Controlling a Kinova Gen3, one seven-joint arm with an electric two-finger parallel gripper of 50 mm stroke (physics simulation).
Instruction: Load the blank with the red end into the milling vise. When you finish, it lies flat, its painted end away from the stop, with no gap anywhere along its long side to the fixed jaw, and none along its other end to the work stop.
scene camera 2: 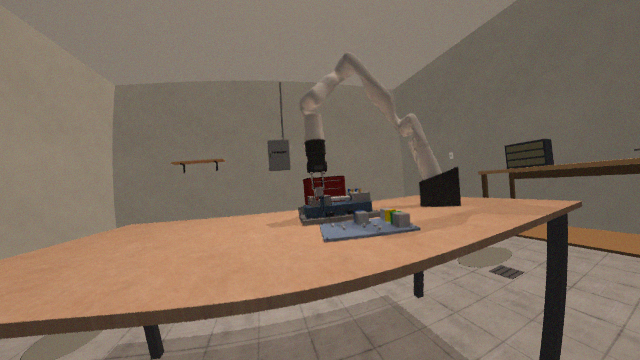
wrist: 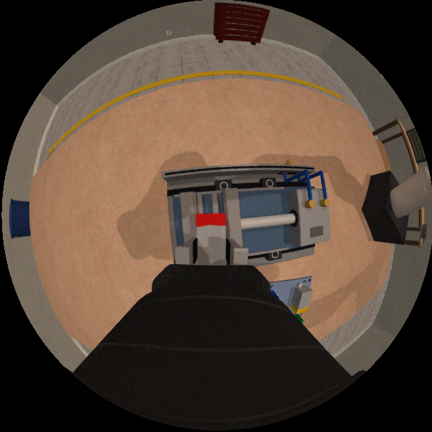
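Note:
The blank with the red end (scene camera 2: 319,191) (wrist: 211,239) is held in my gripper (scene camera 2: 318,194) (wrist: 211,246), its red end pointing up the wrist view, away from the arm. My gripper is shut on its sides. The blank is over the mouth of the milling vise (scene camera 2: 342,208) (wrist: 260,199), between the left jaw (wrist: 188,212) and the right jaw (wrist: 232,212), which the screw (wrist: 267,221) meets. Its height against the jaw tops and any gap to them are hard to tell. Its rear end is hidden by my gripper, and I cannot make out the work stop.
A blue board (scene camera 2: 345,235) (wrist: 287,285) with small pegs and grey blocks stands beside the vise; yellow and green ends show. Blue handles (wrist: 308,186) rise at the vise's right end. The black robot base (scene camera 2: 440,190) (wrist: 382,210) stands farther right.

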